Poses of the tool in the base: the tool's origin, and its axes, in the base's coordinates. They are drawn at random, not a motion.
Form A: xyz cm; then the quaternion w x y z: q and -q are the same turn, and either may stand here.
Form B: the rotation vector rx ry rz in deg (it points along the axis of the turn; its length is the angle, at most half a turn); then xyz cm. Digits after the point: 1 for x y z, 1 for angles.
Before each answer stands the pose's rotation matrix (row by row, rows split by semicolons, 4 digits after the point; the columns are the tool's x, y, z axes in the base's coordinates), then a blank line. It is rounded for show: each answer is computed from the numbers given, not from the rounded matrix.
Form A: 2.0 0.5 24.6 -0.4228 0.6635 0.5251 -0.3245
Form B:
0.2380 0.4224 -0.8746; 0.9712 -0.0910 0.2203; 0.0134 -0.9018 -0.4319

-95.2 -75.3 46.5 2.0 0.5 24.6
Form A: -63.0 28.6 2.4 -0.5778 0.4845 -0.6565 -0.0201
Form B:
0.1372 -0.6594 0.7392; -0.6129 0.5297 0.5863; -0.7781 -0.5335 -0.3315

-64.9 88.0 2.7 -63.0 28.6 2.4
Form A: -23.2 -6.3 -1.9 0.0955 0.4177 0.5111 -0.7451
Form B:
-0.6328 0.5693 -0.5248; 0.2847 -0.4593 -0.8414; -0.7201 -0.6819 0.1286

70.9 86.8 -126.5 -23.2 -6.3 -1.9
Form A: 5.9 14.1 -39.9 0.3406 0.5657 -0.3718 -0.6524
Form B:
-0.1279 0.0238 -0.9915; -0.8652 -0.4915 0.0998; -0.4849 0.8706 0.0834

84.3 -55.4 -97.3 5.9 14.1 -39.9
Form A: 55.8 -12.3 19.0 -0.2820 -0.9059 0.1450 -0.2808
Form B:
0.8003 -0.4211 0.4270; -0.1043 -0.7989 -0.5923; 0.5905 0.4295 -0.6833

139.0 -22.3 43.1 55.8 -12.3 19.0
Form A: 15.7 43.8 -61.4 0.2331 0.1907 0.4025 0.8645
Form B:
-0.8186 -0.2495 0.5173; 0.5565 -0.5673 0.6070; 0.1421 0.7848 0.6033

30.0 63.3 136.0 15.7 43.8 -61.4
